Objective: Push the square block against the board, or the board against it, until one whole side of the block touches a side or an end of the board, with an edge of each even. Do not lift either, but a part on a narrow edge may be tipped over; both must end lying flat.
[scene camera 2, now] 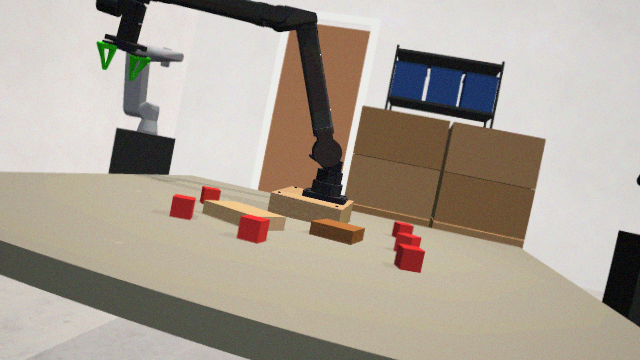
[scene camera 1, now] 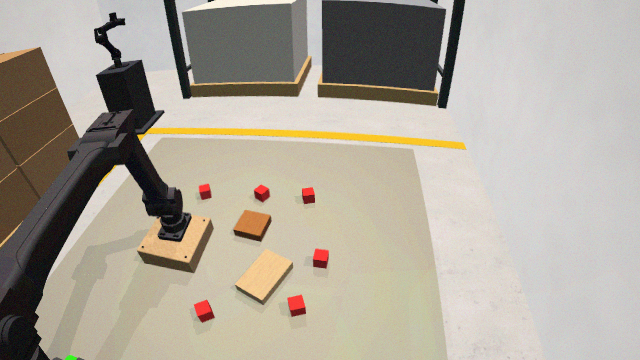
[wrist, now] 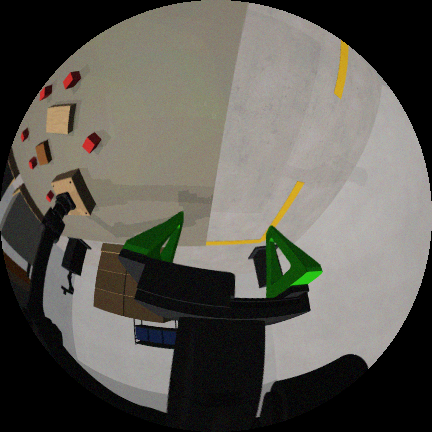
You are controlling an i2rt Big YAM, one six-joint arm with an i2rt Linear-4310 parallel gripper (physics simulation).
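Frame: origin at the arm's base, x left, y ahead, z down, level; centimetres.
Where they show: gripper, fingertip midpoint: point(scene camera 2: 117, 75) point(wrist: 226, 222); arm's base at its link origin: point(scene camera 2: 324, 198) point(scene camera 1: 175, 227) point(wrist: 65, 200).
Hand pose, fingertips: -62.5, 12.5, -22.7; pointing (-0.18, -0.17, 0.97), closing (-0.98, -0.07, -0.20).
Each offset is from my fingertips to the top centre of the thing, as dx, dy, dz.
The square block @[+69.9, +12.6, +25.7] point(scene camera 1: 253, 224) point(scene camera 2: 336, 231) point(wrist: 43, 152) is dark orange-brown and lies flat beside the arm's wooden base. The board @[+49.8, +20.0, +25.7] point(scene camera 1: 264, 275) point(scene camera 2: 243, 213) point(wrist: 59, 119) is pale wood, longer than wide in scene camera 1, and lies flat. A gap separates the two, and the board is turned at an angle to the block. My gripper point(scene camera 2: 119, 67) point(wrist: 226, 222) has green fingers. It is open and empty, high above the table and well away from both parts. In scene camera 1 its fingertips do not show.
Three red cubes @[+85.5, -9.9, +24.7] point(scene camera 1: 205, 191) @[+85.7, +13.1, +24.7] point(scene camera 1: 261, 193) @[+85.1, +30.5, +24.7] point(scene camera 1: 308, 195) stand in a row beyond the block. Three more @[+56.8, +36.1, +24.7] point(scene camera 1: 321, 258) @[+40.1, +30.2, +24.7] point(scene camera 1: 296, 305) @[+35.7, +4.8, +24.7] point(scene camera 1: 204, 311) stand around the board. The arm's wooden base point(scene camera 1: 170, 256) point(scene camera 2: 308, 207) is near the block and the board.
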